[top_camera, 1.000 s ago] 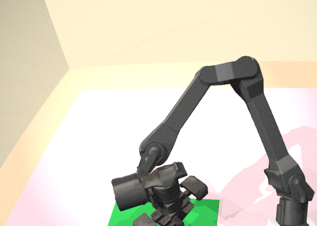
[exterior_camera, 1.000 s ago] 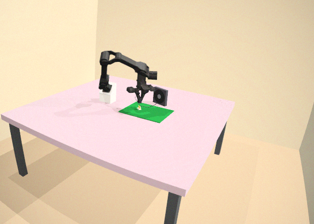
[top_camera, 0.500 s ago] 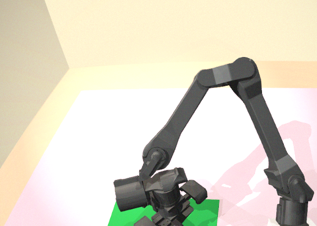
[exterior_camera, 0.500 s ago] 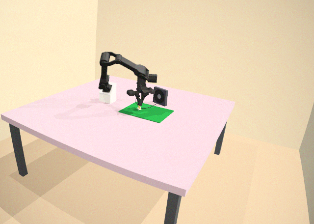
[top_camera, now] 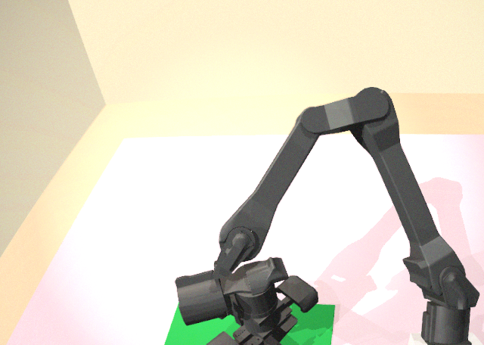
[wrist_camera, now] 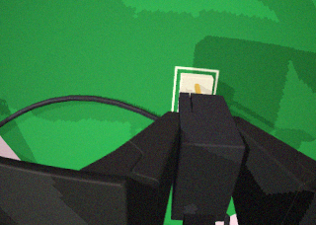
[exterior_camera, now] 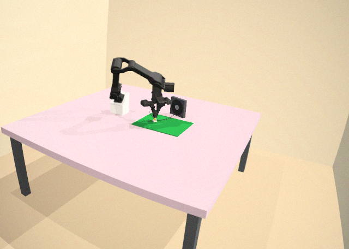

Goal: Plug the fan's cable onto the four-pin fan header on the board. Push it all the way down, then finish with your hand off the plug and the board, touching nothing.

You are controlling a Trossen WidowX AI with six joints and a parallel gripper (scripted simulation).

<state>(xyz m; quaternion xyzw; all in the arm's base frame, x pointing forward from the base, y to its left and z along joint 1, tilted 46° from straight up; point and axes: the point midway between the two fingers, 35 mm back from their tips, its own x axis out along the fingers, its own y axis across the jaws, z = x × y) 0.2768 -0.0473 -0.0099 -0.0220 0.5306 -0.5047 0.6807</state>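
Right now my gripper tip is 1 cm past the dark fan plug and 1 cm below it. The rest, counted from my gripper tip: black fan (7 cm ahead, 18 cm to the left, 2 cm above); pale fan header (1 cm behind, 1 cm to the left, 4 cm below); green board (5 cm ahead, 6 cm below).
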